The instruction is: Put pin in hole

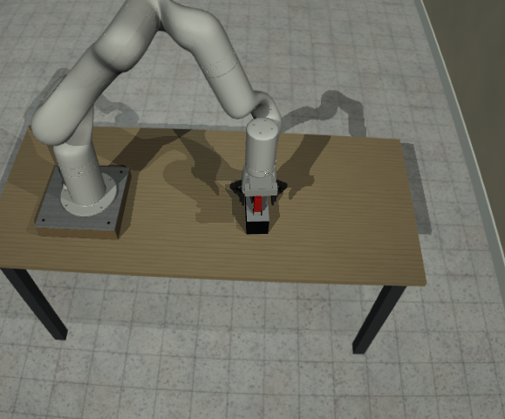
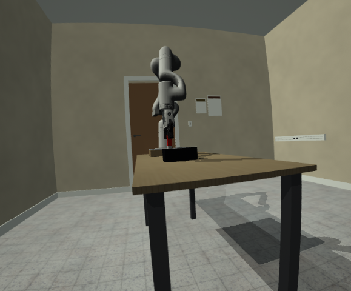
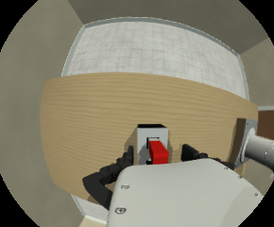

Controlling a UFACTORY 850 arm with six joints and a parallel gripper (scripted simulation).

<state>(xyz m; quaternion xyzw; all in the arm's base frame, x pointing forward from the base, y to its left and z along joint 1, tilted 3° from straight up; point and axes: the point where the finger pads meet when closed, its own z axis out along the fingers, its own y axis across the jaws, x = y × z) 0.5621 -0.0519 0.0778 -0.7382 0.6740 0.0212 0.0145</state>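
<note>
The pin is 1 cm below my hand. The rest, counted from my hand: black block (6 cm to the left, 10 cm below).
</note>
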